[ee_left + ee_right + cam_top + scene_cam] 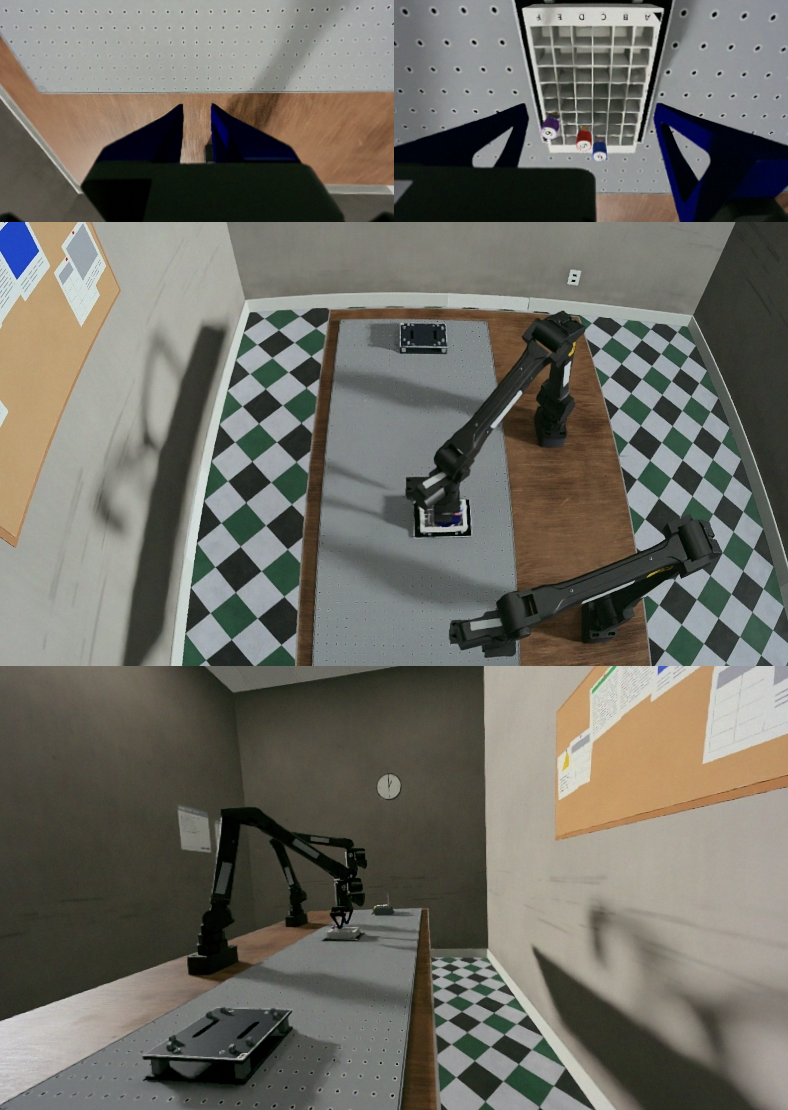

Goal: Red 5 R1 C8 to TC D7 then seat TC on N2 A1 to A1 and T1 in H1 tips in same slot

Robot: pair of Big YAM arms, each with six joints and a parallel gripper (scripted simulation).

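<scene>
My right gripper is now 40 mm above the white well rack. From my right hand the other things lie so: black raised nest (40 mm behind, 690 mm to the right, 30 mm below).
</scene>
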